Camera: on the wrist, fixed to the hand. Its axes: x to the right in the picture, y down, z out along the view.
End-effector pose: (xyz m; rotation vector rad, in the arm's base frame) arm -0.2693 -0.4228 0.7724 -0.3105 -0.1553 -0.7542
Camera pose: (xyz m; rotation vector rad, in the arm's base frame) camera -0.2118 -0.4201 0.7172 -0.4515 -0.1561 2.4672
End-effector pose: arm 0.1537 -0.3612 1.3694 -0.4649 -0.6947 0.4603
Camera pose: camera 0.1946 -0.3171 1.3172 0.7404 -0.0397 -2.3702
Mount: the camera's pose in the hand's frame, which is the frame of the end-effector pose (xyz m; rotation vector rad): 0.0259 0.0539 -0.0527 0.0544 0.7224 -2.9974
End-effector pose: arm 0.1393 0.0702 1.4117 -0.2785 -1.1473 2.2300
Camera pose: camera 0.1193 0.0972 1.3394 0.4629 -0.0586 -0.5903
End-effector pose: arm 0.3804 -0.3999 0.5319 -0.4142 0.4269 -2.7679
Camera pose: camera 0.3535 -0.4449 0.4719 -0.1618 0.2366 0.4342
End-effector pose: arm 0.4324 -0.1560 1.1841 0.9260 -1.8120 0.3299
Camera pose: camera 0.4242 -0.0997 1.2400 1.8957 1.2506 -1.0316
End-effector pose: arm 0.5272 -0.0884 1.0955 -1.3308 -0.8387 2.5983
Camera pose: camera 0.5605 -0.1028 1.0245 0.1160 -0.8388 -0.2552
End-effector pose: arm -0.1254 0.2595 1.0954 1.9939 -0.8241 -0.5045
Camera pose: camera -0.0935 0.2512 1.1680 -1.1745 -2.5511 0.7165
